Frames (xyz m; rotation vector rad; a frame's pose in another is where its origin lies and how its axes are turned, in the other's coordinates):
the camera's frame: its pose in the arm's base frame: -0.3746 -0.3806 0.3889 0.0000 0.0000 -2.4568
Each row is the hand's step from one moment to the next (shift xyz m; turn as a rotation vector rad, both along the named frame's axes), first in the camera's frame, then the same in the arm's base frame.
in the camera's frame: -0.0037 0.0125 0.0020 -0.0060 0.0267 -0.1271
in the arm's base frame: 0.0108 -0.0073 0.0020 0.0215 -0.0169 -0.1271
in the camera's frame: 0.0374 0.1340 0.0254 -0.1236 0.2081 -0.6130
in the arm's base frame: 0.0558 -0.1274 0.0254 0.2274 -0.0830 -0.6130
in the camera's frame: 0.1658 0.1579 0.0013 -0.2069 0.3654 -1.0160
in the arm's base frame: -0.0285 -0.2272 0.0013 0.3914 -0.1522 -1.0160
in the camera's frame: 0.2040 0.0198 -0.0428 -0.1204 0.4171 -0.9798
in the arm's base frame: -0.1455 -0.1444 -0.0428 0.3571 -0.2469 -0.9798
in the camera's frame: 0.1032 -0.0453 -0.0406 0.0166 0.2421 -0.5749
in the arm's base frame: -0.1086 -0.0302 -0.0406 0.1403 -0.1980 -0.5749
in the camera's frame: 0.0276 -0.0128 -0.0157 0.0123 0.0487 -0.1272
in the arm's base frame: -0.0295 -0.0075 -0.0157 0.0213 -0.0455 -0.1272
